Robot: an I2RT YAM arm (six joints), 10 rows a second.
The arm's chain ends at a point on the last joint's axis. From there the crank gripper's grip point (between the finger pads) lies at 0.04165 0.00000 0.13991 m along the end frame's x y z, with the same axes.
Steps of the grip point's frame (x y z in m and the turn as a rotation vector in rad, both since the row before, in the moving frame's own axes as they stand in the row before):
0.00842 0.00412 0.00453 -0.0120 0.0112 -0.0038
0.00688 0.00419 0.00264 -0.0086 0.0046 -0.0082
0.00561 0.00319 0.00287 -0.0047 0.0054 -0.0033
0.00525 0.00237 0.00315 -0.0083 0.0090 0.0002
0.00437 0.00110 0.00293 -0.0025 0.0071 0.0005
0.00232 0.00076 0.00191 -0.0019 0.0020 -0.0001
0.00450 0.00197 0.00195 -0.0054 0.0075 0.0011
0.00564 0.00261 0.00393 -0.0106 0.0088 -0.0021
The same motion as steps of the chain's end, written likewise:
0.00685 0.00261 0.00501 -0.0120 0.0112 -0.0038
0.00623 0.00333 0.00284 -0.0086 0.0046 -0.0082
0.00485 0.00267 0.00310 -0.0047 0.0054 -0.0033
0.00399 0.00120 0.00354 -0.0083 0.0090 0.0002
0.00338 0.00073 0.00323 -0.0025 0.0071 0.0005
0.00204 0.00050 0.00199 -0.0019 0.0020 -0.0001
0.00345 0.00117 0.00227 -0.0054 0.0075 0.0011
0.00441 0.00122 0.00431 -0.0106 0.0088 -0.0021

